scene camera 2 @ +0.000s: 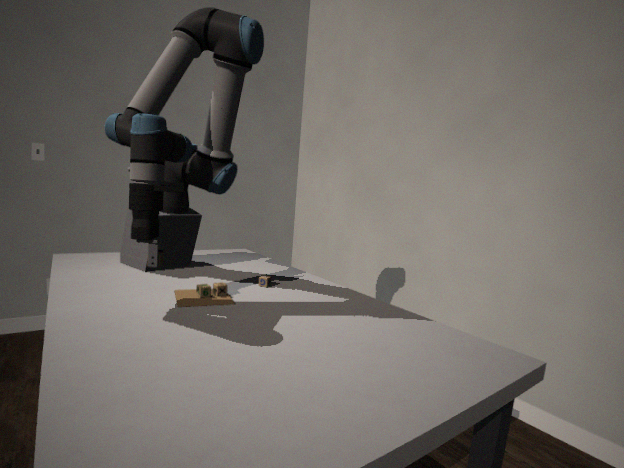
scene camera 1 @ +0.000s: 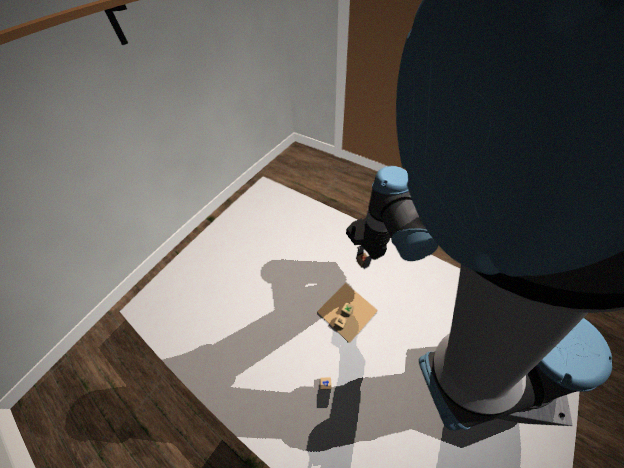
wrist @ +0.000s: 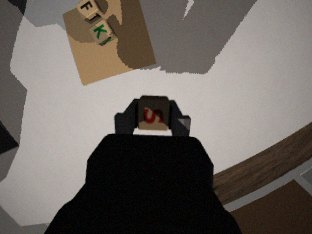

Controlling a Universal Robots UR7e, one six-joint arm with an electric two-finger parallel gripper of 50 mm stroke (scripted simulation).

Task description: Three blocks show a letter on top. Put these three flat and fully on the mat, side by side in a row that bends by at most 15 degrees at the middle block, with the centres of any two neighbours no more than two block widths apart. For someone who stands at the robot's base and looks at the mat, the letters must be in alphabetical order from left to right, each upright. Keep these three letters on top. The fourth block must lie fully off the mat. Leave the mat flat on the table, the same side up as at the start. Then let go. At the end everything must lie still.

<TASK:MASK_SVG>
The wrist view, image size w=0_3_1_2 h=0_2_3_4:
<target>my gripper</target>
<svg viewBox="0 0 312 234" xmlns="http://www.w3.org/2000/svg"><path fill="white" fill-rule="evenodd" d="M44 233L242 234L235 218L224 209L213 191L214 165L200 140L189 136L190 116L183 115L175 100L170 100L168 129L172 133L173 128L172 136L133 134L134 129L138 127L139 99L136 98L133 99L123 113L115 114L115 133L106 135L87 160L85 184L72 200L59 209Z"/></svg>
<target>block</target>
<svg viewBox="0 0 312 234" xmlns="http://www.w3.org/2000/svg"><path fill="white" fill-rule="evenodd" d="M142 95L138 100L138 129L167 131L170 108L168 97Z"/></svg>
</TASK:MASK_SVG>
